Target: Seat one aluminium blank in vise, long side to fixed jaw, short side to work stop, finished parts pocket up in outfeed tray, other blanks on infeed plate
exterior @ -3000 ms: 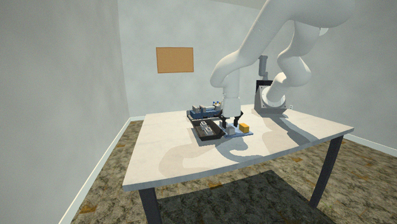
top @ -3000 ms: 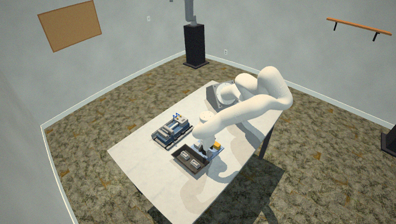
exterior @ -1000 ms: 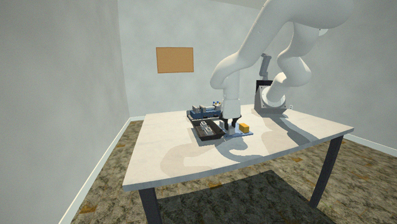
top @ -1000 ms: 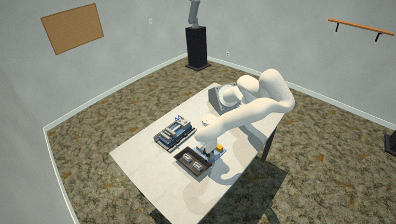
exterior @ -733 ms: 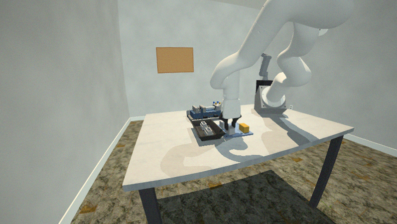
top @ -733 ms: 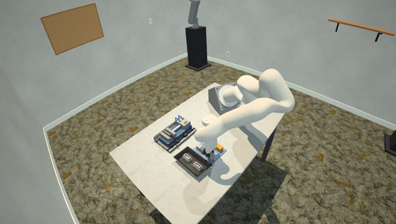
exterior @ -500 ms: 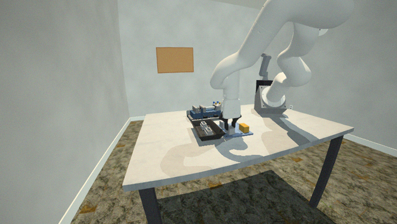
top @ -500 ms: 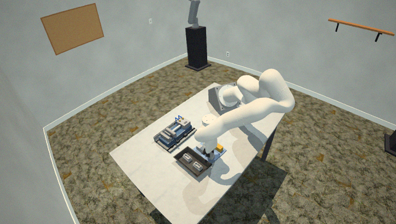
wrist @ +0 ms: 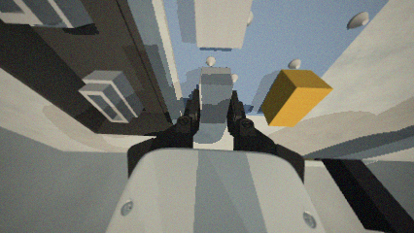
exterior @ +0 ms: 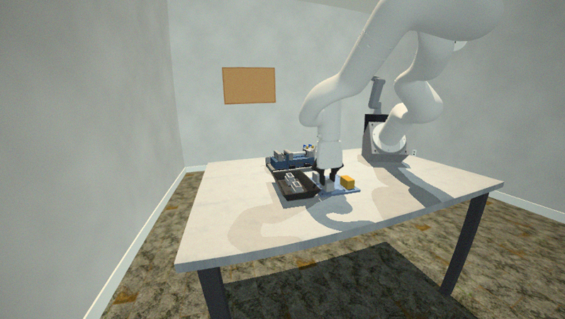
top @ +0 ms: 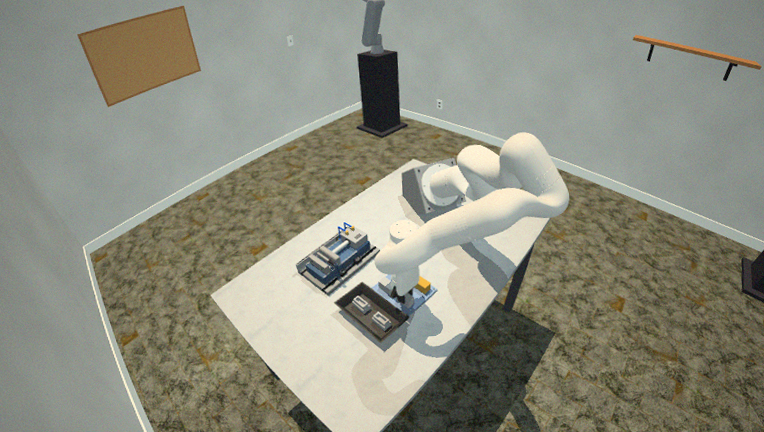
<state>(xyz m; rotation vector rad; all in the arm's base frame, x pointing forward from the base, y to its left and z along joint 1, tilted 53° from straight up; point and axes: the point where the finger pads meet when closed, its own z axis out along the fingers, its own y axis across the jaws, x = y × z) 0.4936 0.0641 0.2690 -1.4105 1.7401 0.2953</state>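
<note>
The brass blank is 9 cm behind my hand and 2 cm below it. Round my hand: blue vise 3 cm ahead, 33 cm to the right, 1 cm below.
</note>
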